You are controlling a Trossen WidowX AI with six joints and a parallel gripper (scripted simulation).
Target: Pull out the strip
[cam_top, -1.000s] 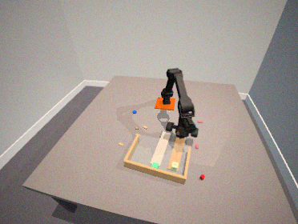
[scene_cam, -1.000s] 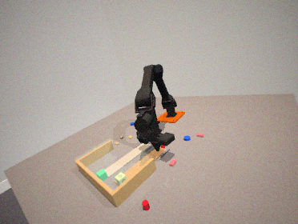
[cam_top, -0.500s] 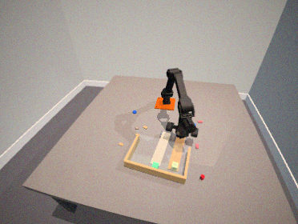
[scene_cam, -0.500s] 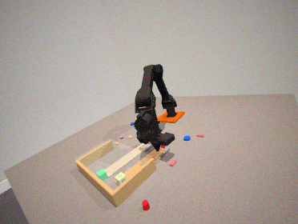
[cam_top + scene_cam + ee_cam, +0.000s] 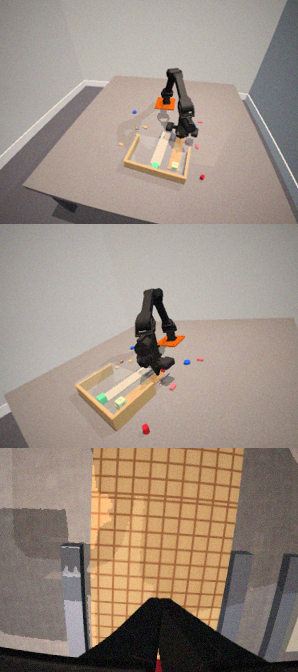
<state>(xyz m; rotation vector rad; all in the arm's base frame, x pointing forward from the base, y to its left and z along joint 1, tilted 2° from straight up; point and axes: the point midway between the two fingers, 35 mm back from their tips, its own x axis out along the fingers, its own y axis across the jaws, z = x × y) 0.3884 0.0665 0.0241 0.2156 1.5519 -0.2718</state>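
The gridded strip lies 100 mm ahead of my gripper tip and 30 mm to the right of it. From my gripper tip the other things lie so: labelled cube 200 mm ahead, 60 mm to the right, 20 mm above.
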